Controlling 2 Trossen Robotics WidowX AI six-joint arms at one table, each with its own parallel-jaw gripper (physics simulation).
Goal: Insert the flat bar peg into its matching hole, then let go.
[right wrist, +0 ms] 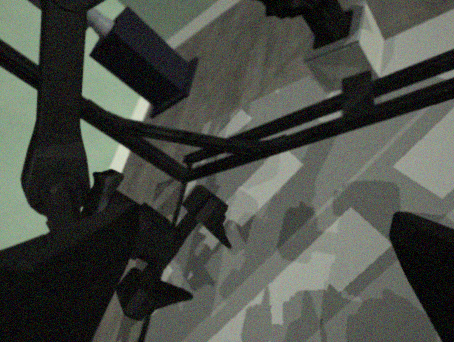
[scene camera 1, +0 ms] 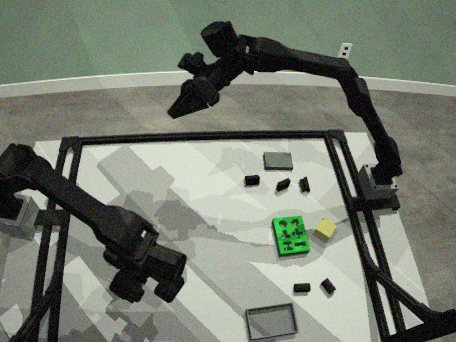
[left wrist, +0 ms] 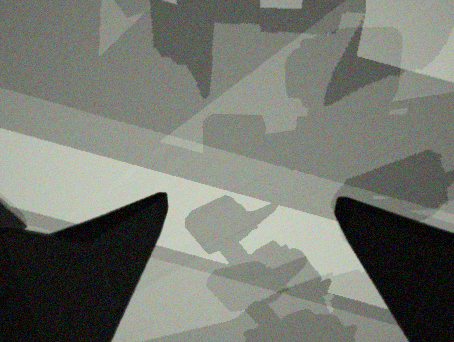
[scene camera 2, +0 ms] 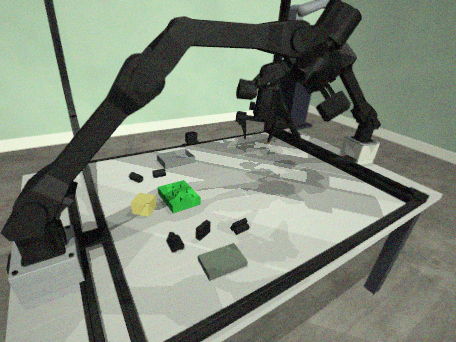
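The green hole board lies flat on the table. Several small black pegs lie loose; the middle one of three looks like a plain flat bar, but its shape is too small to be sure. My left gripper is open and empty above the table, well away from the board and the pegs; its fingers are hidden in scene camera 1. My right gripper is open and empty, high up and far from the board; its fingers are hard to make out in scene camera 2.
A yellow block stands beside the board. A grey-green slab lies beyond the three pegs. A grey tray lies past two other pegs. A black frame borders the table.
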